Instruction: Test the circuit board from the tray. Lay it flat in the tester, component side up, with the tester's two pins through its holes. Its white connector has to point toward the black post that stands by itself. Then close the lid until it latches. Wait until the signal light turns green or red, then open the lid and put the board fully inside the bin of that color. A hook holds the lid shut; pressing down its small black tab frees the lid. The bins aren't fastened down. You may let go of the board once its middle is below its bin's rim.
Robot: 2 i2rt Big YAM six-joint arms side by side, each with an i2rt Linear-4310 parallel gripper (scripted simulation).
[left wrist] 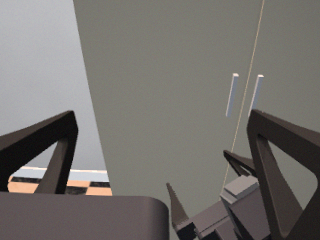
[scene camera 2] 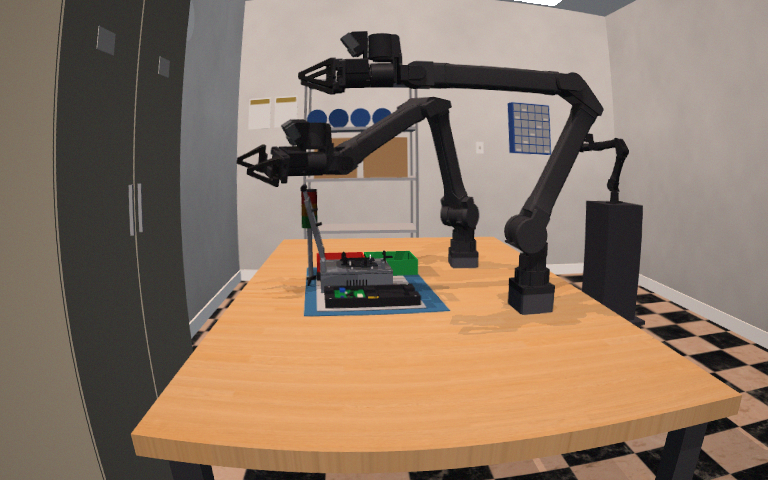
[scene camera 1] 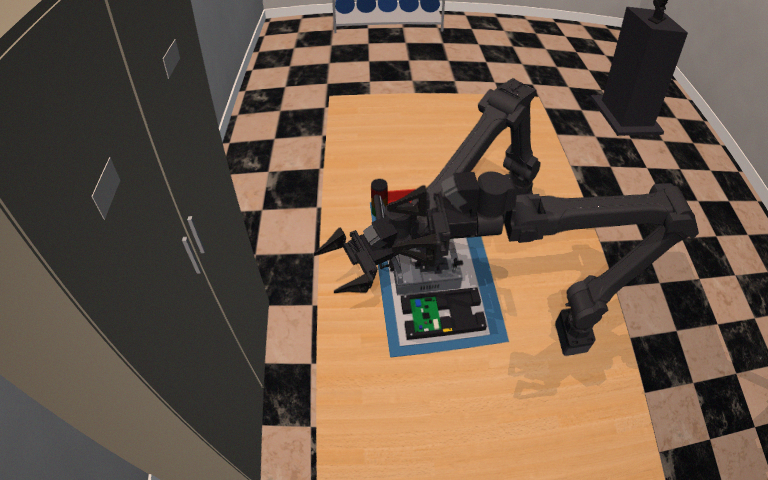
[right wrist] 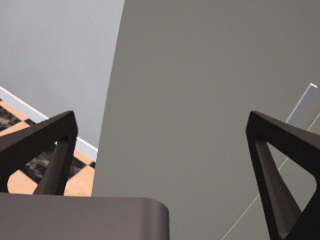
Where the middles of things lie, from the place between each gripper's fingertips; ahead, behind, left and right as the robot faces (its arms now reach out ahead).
I see my left gripper 51 cm above the green circuit board [scene camera 1: 425, 313], 11 cm to the left of it and 11 cm past it. Round my left hand: green bin [scene camera 2: 403, 262] 51 cm below, 47 cm to the right, 27 cm behind.
My right gripper [scene camera 1: 323, 272] is now 240 mm past the green circuit board, 40 mm to the left of it and 320 mm above it. Also, from my right hand: green bin (400 mm behind, 410 mm to the right, 320 mm below).
